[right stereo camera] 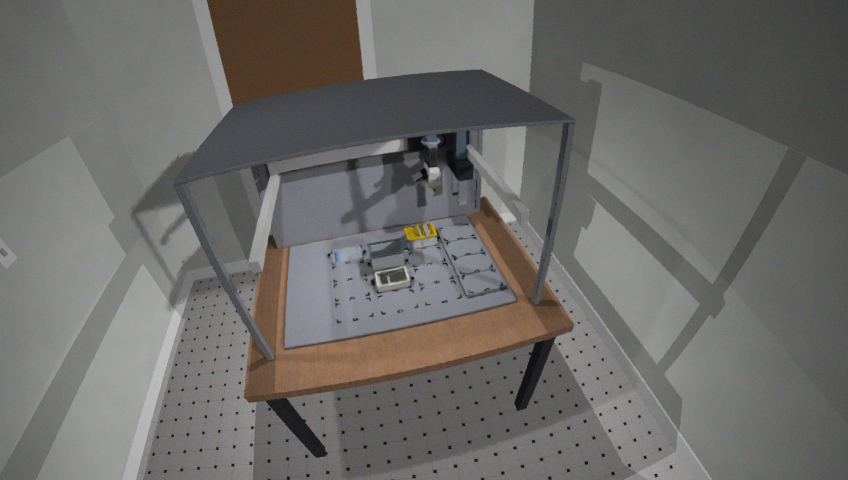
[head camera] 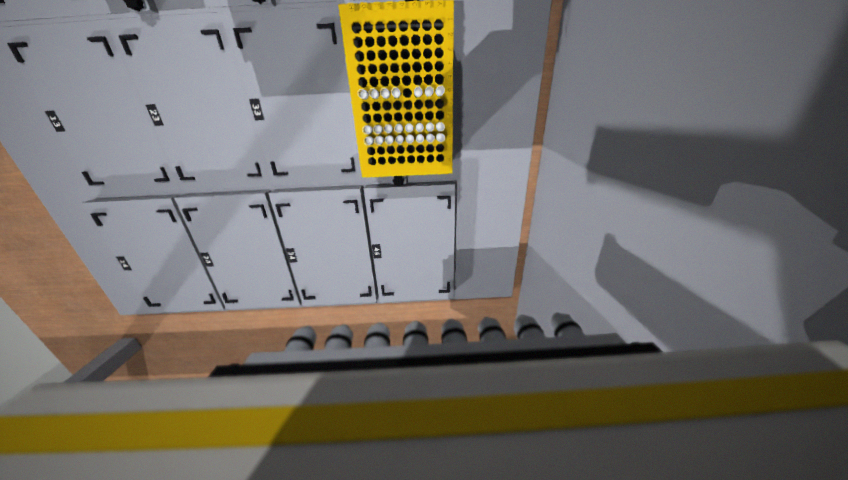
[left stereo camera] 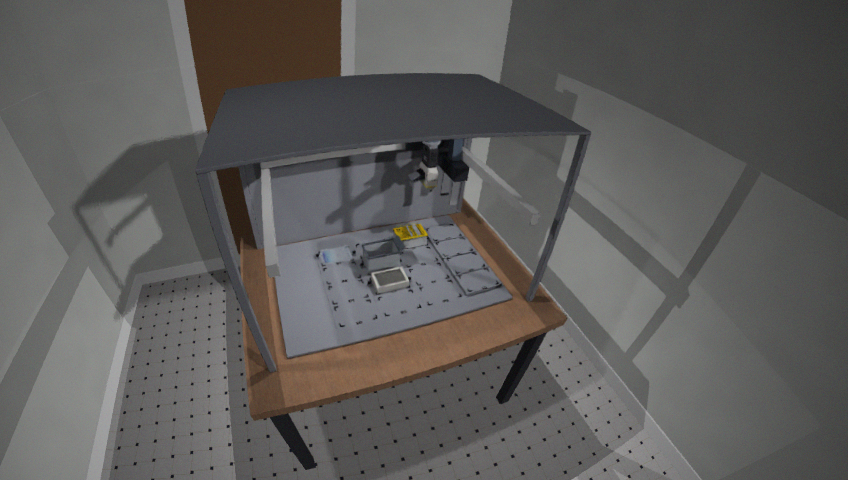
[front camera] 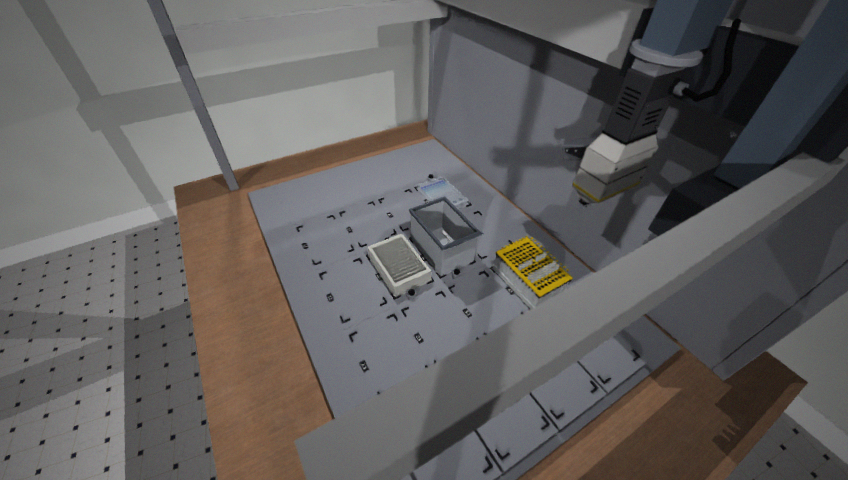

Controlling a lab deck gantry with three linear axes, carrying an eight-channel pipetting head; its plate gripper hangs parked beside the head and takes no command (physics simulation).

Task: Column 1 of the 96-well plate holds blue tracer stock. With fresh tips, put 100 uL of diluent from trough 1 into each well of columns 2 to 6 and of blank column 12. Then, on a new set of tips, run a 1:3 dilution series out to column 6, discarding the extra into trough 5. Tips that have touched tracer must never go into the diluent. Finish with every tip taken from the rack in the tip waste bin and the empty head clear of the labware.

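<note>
The pipetting head (front camera: 615, 157) (left stereo camera: 430, 173) (right stereo camera: 432, 175) hangs high, off the labware. Its grey nozzles (head camera: 416, 333) carry no tips. The parked gripper (left stereo camera: 449, 193) (right stereo camera: 458, 195) hangs beside it, fingers small and apart, looking empty; in the front view they are hidden. The yellow tip rack (front camera: 542, 292) (head camera: 404, 170) (left stereo camera: 416, 239) (right stereo camera: 423, 241) holds two full rows of white tips and one row with a gap. The 96-well plate (front camera: 443, 191) (left stereo camera: 336, 255) (right stereo camera: 348, 255) shows blue fading across columns. Something white lies in the grey waste bin (front camera: 443, 258) (left stereo camera: 380, 259) (right stereo camera: 389, 261).
The white trough reservoir (front camera: 413, 284) (left stereo camera: 391, 287) (right stereo camera: 392, 286) stands in front of the bin. A pale gantry rail (front camera: 505, 333) crosses the front view. Raised slot panels (head camera: 333, 237) lie beside the tip rack. A grey back wall and corner posts (left stereo camera: 559, 220) (right stereo camera: 553, 220) enclose the deck.
</note>
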